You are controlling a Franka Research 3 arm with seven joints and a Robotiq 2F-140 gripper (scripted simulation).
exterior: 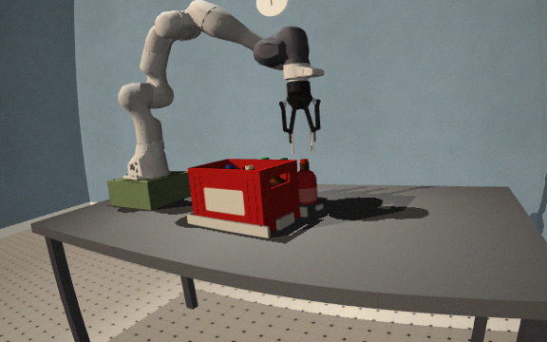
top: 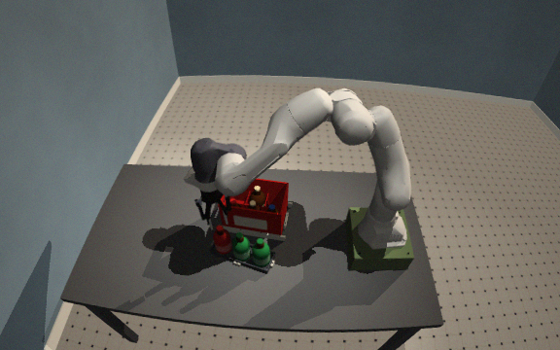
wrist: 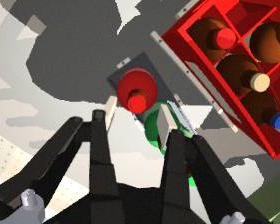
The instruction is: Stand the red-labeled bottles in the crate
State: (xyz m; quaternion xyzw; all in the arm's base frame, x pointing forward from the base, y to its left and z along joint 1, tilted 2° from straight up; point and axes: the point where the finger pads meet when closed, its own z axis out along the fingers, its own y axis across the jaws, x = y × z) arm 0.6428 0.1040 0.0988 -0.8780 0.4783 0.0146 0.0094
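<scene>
The red-labeled bottle lies 13 cm below my hand. Round my hand: red crate (11 cm behind, 19 cm to the right, 13 cm below).
</scene>
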